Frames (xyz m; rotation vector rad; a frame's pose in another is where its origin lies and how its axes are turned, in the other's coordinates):
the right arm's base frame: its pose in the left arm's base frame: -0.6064 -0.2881 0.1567 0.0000 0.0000 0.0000
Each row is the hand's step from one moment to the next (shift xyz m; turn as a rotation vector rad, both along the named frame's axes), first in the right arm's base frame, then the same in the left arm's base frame.
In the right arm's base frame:
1: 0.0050 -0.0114 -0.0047 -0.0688 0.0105 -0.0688
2: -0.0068 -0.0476 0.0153 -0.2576 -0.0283 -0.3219
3: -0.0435 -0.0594 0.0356 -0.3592 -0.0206 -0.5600
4: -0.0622 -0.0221 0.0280 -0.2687 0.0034 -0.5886
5: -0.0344 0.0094 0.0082 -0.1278 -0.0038 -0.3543
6: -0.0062 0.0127 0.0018 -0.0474 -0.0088 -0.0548
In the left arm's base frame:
1: 0.0050 -0.0114 -0.0047 -0.0688 0.0105 -0.0688
2: -0.0068 -0.0476 0.0153 -0.2576 -0.0283 -0.3219
3: -0.0435 -0.0594 0.0356 -0.3592 -0.0206 -0.5600
4: -0.0622 -0.0221 0.0280 -0.2687 0.0034 -0.5886
5: -0.0344 0.0094 0.0082 -0.1278 -0.0038 -0.3543
6: -0.0062 0.0127 0.0018 -0.0474 -0.0088 -0.0548

